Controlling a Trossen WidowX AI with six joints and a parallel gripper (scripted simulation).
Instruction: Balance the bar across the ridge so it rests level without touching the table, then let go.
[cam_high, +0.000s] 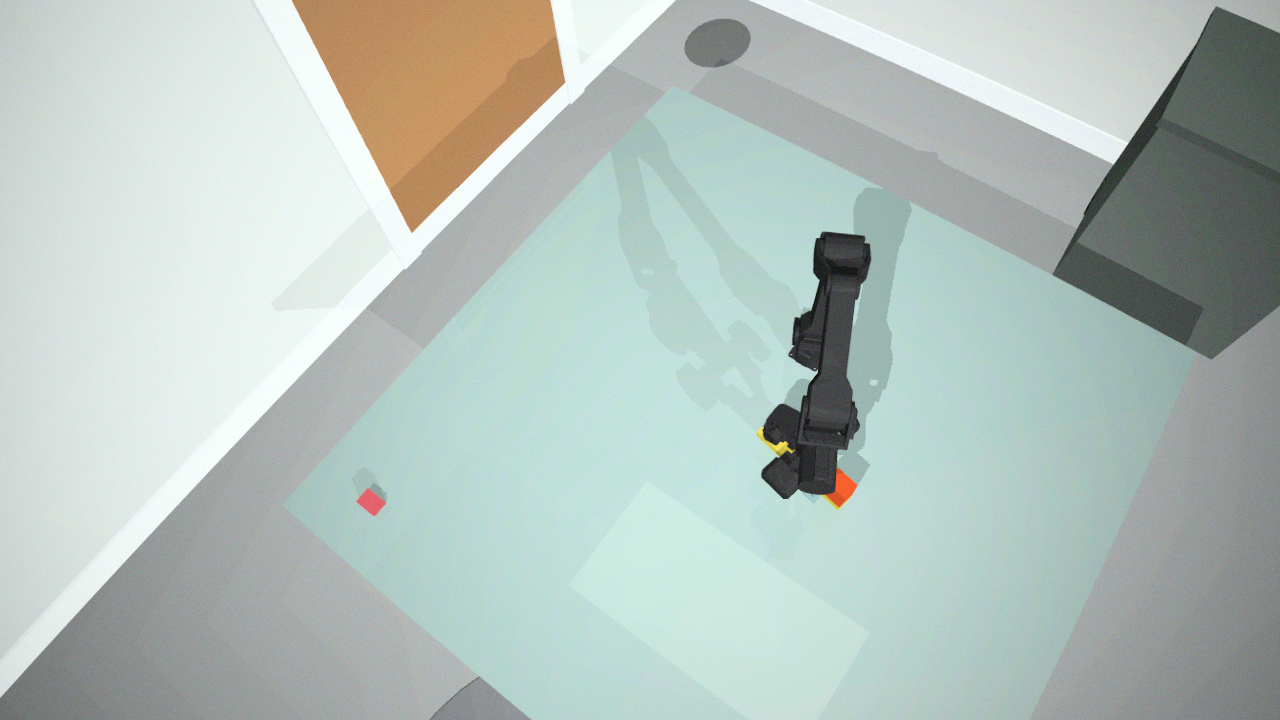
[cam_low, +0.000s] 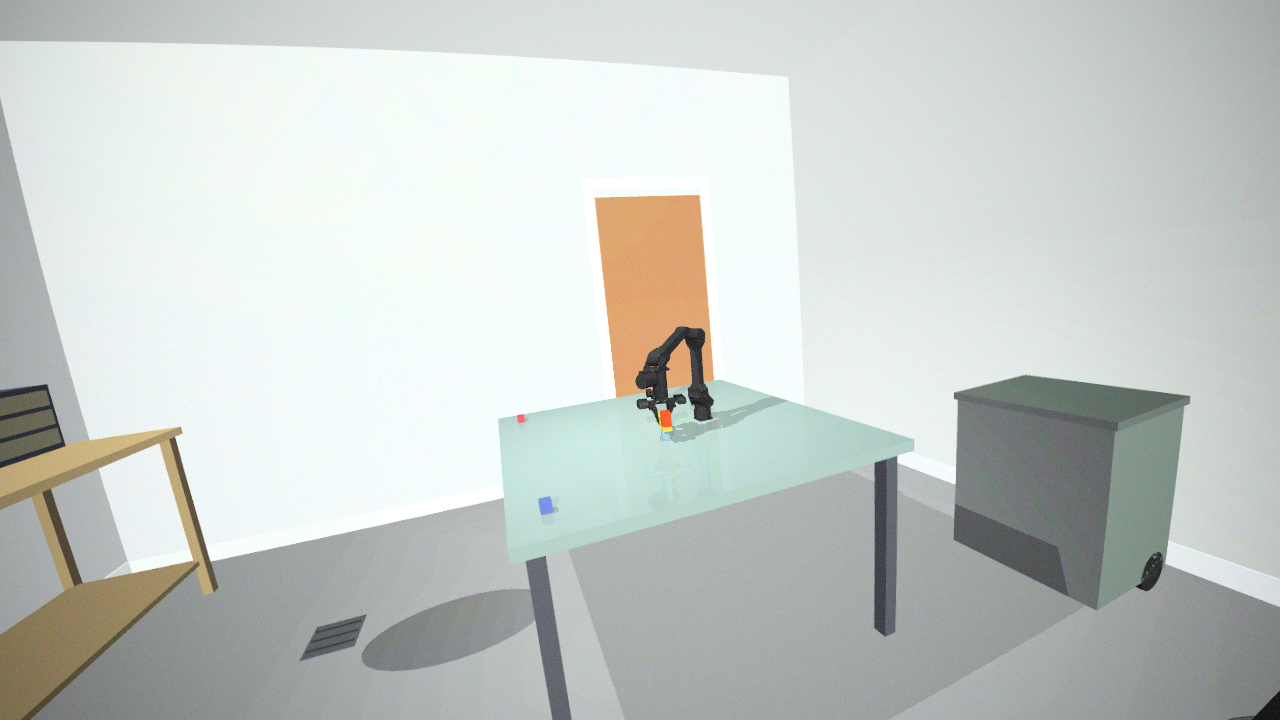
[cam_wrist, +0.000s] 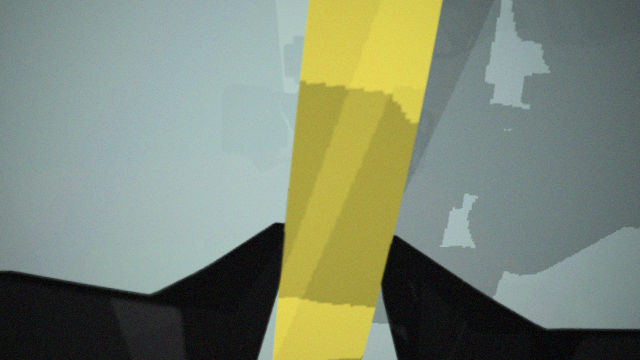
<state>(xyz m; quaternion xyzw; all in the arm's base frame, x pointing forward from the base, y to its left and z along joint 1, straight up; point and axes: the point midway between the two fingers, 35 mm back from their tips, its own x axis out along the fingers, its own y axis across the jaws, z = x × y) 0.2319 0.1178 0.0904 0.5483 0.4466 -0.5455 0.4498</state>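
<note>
Now: gripper tip 30 mm to the right of the ridge and 10 mm above it. From my gripper tip the other things lie so: blue cube 510 mm ahead, 380 mm to the left, 40 mm below; small red cube 510 mm ahead, 620 mm to the right, 40 mm below.
</note>
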